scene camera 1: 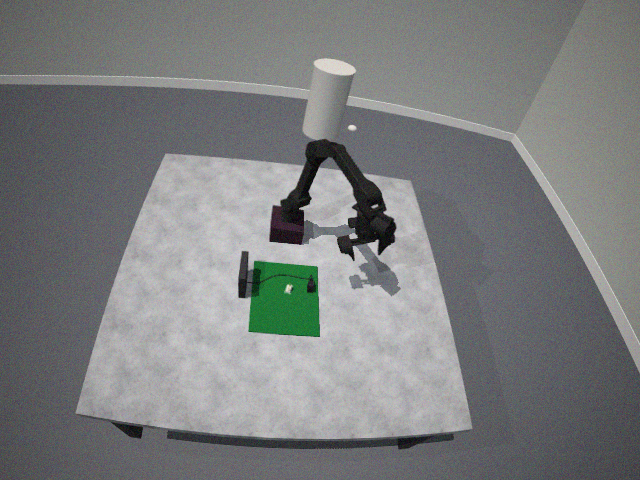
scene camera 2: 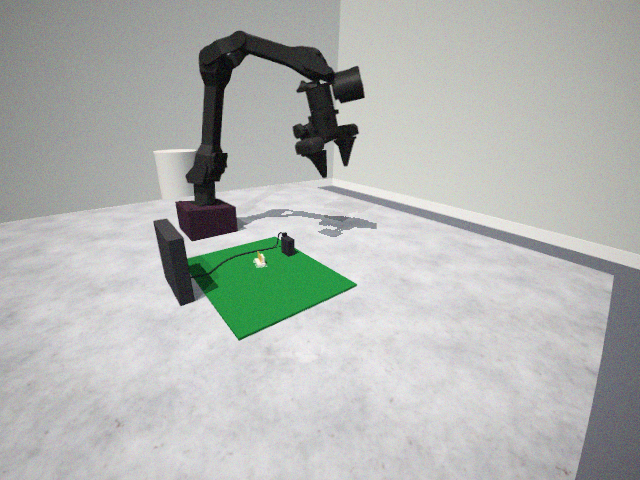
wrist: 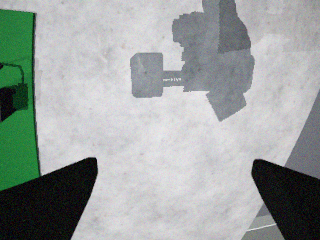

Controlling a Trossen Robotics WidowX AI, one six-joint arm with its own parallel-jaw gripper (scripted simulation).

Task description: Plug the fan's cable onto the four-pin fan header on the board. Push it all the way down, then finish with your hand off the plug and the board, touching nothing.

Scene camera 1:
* gripper: 366, 257
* green board: 272, 311
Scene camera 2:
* gripper: 335, 171
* dark flat fan: 172, 251
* green board: 250, 299
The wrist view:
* gripper: 176, 166
